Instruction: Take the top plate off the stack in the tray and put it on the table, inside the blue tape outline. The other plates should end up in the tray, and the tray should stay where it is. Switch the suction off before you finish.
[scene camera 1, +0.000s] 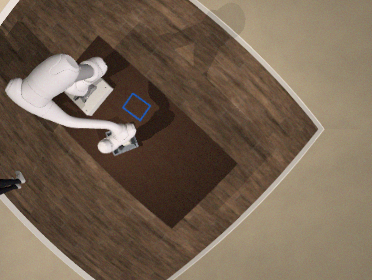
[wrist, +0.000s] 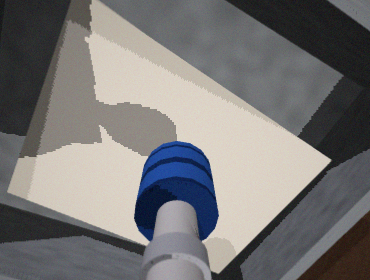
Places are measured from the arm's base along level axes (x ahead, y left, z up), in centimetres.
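Where they show: hand at its tool point: (wrist: 177, 172); arm's base at its link origin: (scene camera 1: 84, 89).
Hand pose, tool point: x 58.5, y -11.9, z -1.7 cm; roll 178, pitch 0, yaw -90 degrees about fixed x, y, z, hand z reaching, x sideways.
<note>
Things, the pixels of their centre, and the offset from my tool point. "spot": a spot on its surface instead. Level surfaces: height alone.
- top plate at the middle of its body: (wrist: 170, 173) dx -2.2, dy +0.6, dz -3.6 cm
- grey tray at the middle of its body: (wrist: 155, 160) (scene camera 1: 122, 139) dx -1.3, dy +1.5, dz -3.6 cm
- blue tape outline at a spot on its surface: (scene camera 1: 141, 99) spot: dx -12.9, dy +39.8, dz -5.9 cm
- dark brown table at its surface level: dz -6.1 cm
The top plate (wrist: 240, 150), a cream square, lies on the stack in the grey tray (scene camera 1: 126, 151) (wrist: 332, 237). Pale side faces show along two of the stack's edges in the wrist view; the number of plates cannot be told. My blue suction cup (wrist: 176, 150) is over the top plate, very close to its face. The cup's shadow falls on the plate beside its tip, and a narrow gap seems to be between them. The cup holds nothing that I can see. In scene camera 1 the arm hides the cup and much of the tray. The blue tape outline (scene camera 1: 141, 99) is up and right of the tray.
The white arm (scene camera 1: 87, 122) reaches over the dark brown table (scene camera 1: 175, 185) from the upper left. Its pale base plate (scene camera 1: 100, 96) stands above the tray in scene camera 1, left of the outline. Part of a person (scene camera 1: 10, 183) shows at the left edge.
</note>
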